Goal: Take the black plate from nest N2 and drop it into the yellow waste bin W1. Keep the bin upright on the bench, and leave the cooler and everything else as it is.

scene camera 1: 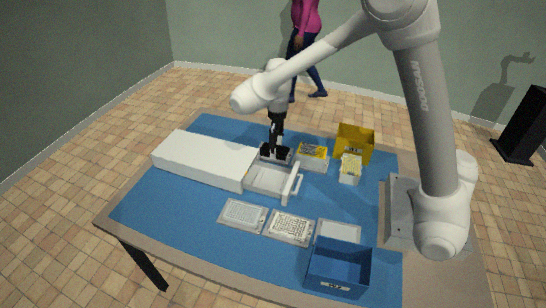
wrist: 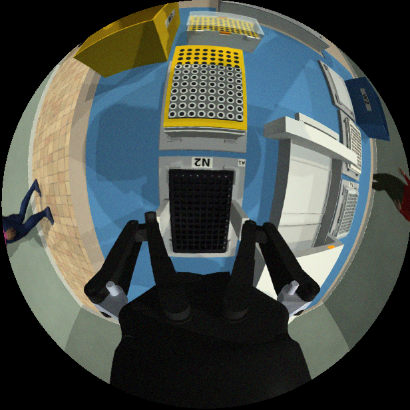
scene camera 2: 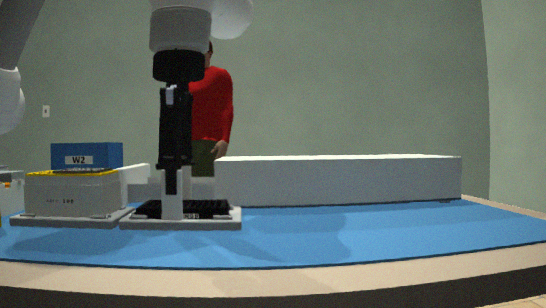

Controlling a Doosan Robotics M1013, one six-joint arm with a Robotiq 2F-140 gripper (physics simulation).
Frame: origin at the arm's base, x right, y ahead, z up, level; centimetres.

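Seen in the pictures: gripper, fingertip midpoint: [scene camera 1: 275,152] [scene camera 2: 178,213].
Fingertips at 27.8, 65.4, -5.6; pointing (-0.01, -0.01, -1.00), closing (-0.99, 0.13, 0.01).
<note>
Pixels of each thing's top centre, then the offset from my fingertips to it, as dx, dy, dz. "spot": a spot on its surface instead.
- black plate, middle of its top: [scene camera 2: 184,203] [scene camera 1: 274,149] +0.1, +0.9, +1.4
- nest N2, middle of its top: [scene camera 2: 184,209] [scene camera 1: 273,151] +0.0, +0.9, +0.6
- yellow waste bin W1, middle of its top: [scene camera 1: 356,133] +8.4, -35.6, +10.8
- yellow-topped tip box, middle of its top: [scene camera 2: 72,169] [scene camera 1: 312,149] -2.2, -16.1, +6.4
- second tip box, surface spot: [scene camera 1: 351,170] spot: -11.6, -33.1, +5.7
- Blue bin W2, middle of its top: [scene camera 2: 87,142] [scene camera 1: 342,259] -55.1, -27.8, +10.8
The black plate [scene camera 1: 283,152] [scene camera 2: 212,206] [wrist: 201,215] sits level in nest N2 [scene camera 1: 275,161] [scene camera 2: 231,225] [wrist: 170,163]. My gripper [scene camera 1: 274,148] [scene camera 2: 176,204] [wrist: 199,207] points down over the nest, with one pale finger pad against each long side of the plate. It is shut on the black plate. The N2 label shows beside the plate in the wrist view. The yellow waste bin W1 [scene camera 1: 368,153] [wrist: 127,45] stands upright at the back right of the bench in the first scene view.
A yellow-topped tip box [scene camera 1: 313,159] [scene camera 2: 75,195] [wrist: 207,90] is beside N2. A second tip box [scene camera 1: 351,170] [wrist: 224,34] stands by W1. A long white housing [scene camera 1: 205,160] [scene camera 2: 335,180] has its drawer [scene camera 1: 267,180] [wrist: 305,195] out. Blue bin W2 [scene camera 1: 337,272] [scene camera 2: 102,156] stands upright.
</note>
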